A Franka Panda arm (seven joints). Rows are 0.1 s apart.
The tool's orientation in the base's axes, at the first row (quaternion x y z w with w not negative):
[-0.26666 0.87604 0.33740 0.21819]
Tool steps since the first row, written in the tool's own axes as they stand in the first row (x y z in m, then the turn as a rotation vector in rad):
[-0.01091 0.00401 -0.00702 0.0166 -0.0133 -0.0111]
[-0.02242 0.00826 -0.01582 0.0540 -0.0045 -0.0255]
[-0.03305 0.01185 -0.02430 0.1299 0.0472 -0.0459]
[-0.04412 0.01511 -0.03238 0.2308 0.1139 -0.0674]
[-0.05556 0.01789 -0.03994 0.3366 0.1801 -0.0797]
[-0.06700 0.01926 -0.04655 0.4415 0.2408 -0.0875]
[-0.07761 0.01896 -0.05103 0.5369 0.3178 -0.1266]
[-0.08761 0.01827 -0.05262 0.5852 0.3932 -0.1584]
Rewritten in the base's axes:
[0.00444 0.00105 0.01279 -0.0067 -0.0215 -0.0081]
[0.00882 0.00119 0.02724 -0.0436 -0.0382 -0.0152]
[0.01300 0.00085 0.04066 -0.1373 -0.0443 -0.0195]
[0.01781 0.00073 0.05390 -0.2596 -0.0498 -0.0300]
[0.02329 0.00079 0.06678 -0.3835 -0.0506 -0.0498]
[0.02984 0.00064 0.07833 -0.5023 -0.0514 -0.0746]
[0.03721 0.00068 0.08719 -0.6303 -0.0611 -0.0653]
[0.04494 0.00232 0.09356 -0.7199 -0.0516 -0.0351]

